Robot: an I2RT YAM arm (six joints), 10 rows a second.
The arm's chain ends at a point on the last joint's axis. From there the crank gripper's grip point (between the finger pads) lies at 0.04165 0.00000 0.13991 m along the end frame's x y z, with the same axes.
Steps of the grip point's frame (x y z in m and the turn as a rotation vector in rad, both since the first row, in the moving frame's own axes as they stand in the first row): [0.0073 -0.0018 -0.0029 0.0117 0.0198 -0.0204]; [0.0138 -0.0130 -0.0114 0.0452 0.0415 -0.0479]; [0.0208 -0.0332 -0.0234 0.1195 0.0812 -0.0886]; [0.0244 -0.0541 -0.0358 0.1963 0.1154 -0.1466]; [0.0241 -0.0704 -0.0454 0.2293 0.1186 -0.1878]
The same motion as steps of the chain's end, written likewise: [0.0046 0.0007 -0.0020 0.0117 0.0198 -0.0204]; [0.0082 -0.0046 -0.0094 0.0452 0.0415 -0.0479]; [0.0105 -0.0126 -0.0184 0.1195 0.0812 -0.0886]; [0.0112 -0.0202 -0.0269 0.1963 0.1154 -0.1466]; [0.0118 -0.0302 -0.0350 0.2293 0.1186 -0.1878]
